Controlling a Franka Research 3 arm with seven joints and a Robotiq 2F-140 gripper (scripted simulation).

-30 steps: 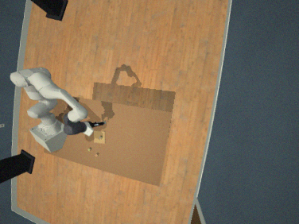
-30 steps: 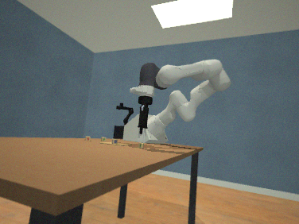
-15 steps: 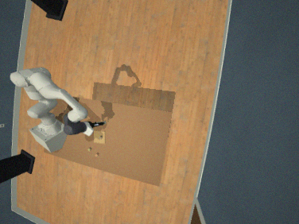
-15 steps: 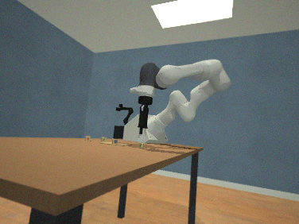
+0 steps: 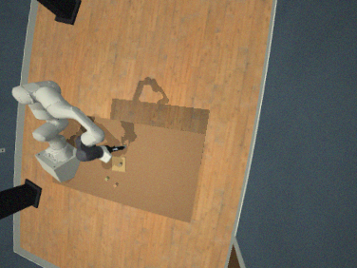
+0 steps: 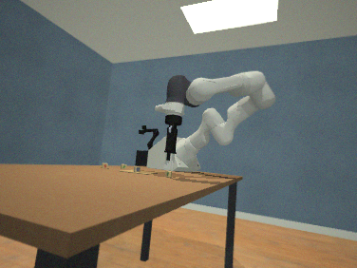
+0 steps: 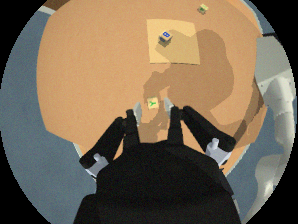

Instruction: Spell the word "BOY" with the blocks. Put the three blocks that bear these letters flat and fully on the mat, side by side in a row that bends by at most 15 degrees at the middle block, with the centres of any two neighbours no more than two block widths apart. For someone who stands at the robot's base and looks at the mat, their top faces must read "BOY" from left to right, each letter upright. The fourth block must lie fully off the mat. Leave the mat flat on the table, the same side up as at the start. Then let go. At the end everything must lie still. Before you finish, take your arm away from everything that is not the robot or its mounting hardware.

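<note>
Right now my hand is 10 mm past the mat, 180 mm to the left of it and 70 mm above it.
</note>
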